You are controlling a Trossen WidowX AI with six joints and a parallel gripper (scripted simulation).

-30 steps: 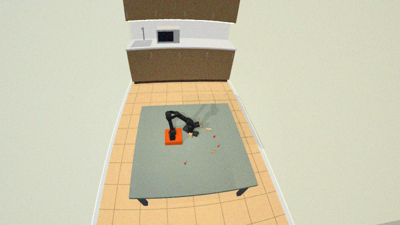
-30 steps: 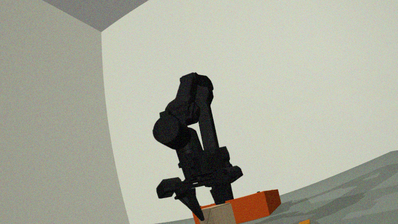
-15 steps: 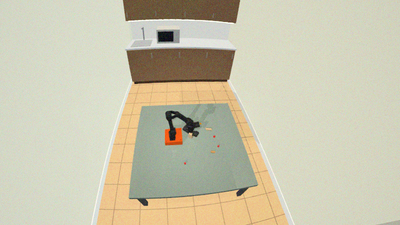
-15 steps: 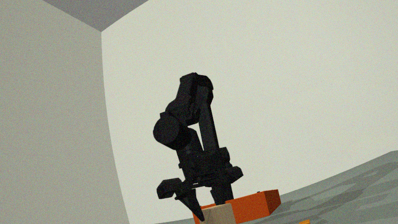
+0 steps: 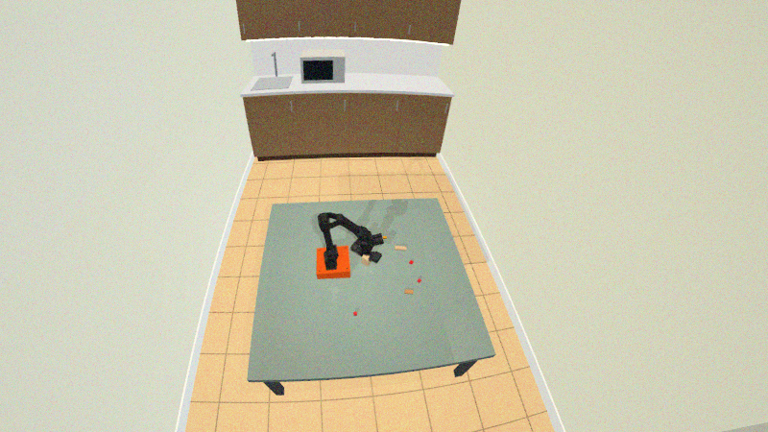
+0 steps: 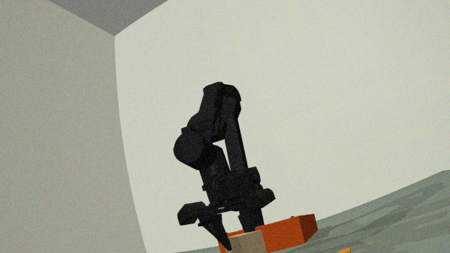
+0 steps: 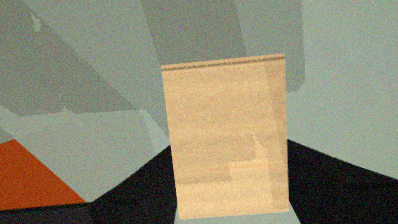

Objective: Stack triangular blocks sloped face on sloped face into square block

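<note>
The triangular block is 10 mm above my gripper tip. Also, from my gripper tip: small orange piece 200 mm to the left, 150 mm ahead, 30 mm below.
</note>
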